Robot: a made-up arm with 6 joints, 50 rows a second.
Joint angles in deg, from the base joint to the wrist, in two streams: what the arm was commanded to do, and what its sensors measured. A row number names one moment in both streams.
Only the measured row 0 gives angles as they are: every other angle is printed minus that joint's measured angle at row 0.
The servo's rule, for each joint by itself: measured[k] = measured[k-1] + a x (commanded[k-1-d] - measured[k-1]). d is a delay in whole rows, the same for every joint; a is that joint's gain. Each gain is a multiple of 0.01, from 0.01 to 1. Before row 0 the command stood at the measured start. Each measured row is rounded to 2 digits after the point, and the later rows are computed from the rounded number. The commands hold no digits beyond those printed.
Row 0, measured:
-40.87 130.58 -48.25 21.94 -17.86 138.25
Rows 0 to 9, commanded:
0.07 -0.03 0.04 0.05 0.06 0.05
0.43 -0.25 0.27 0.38 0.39 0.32
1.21 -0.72 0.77 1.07 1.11 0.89
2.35 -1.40 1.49 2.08 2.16 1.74
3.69 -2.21 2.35 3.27 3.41 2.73
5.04 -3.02 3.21 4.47 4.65 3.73
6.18 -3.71 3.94 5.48 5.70 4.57
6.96 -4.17 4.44 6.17 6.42 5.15
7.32 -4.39 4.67 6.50 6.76 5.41
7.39 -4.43 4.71 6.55 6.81 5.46
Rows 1 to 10, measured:
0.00 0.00 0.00 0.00 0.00 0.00
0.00 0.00 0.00 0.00 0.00 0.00
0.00 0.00 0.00 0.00 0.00 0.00
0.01 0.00 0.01 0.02 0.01 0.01
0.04 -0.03 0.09 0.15 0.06 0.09
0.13 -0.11 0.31 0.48 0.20 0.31
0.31 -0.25 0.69 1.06 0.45 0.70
0.58 -0.47 1.22 1.86 0.83 1.25
0.94 -0.75 1.86 2.80 1.33 1.92
1.36 -1.08 2.53 3.76 1.90 2.64
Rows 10 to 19, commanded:
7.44 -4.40 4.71 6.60 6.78 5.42
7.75 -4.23 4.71 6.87 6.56 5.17
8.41 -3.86 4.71 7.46 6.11 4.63
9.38 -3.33 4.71 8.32 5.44 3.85
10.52 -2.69 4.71 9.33 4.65 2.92
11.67 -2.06 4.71 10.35 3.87 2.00
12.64 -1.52 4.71 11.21 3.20 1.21
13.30 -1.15 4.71 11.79 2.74 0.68
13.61 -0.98 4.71 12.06 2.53 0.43
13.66 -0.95 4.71 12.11 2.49 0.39
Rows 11 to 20, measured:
1.81 -1.42 3.14 4.63 2.49 3.32
2.25 -1.75 3.63 5.30 3.05 3.88
2.66 -2.04 3.98 5.75 3.54 4.31
3.04 -2.30 4.21 6.06 3.96 4.61
3.42 -2.51 4.37 6.35 4.30 4.76
3.82 -2.66 4.48 6.75 4.54 4.72
4.26 -2.73 4.55 7.32 4.66 4.49
4.76 -2.73 4.60 8.04 4.66 4.07
5.31 -2.66 4.64 8.87 4.56 3.51
5.90 -2.53 4.66 9.71 4.38 2.89

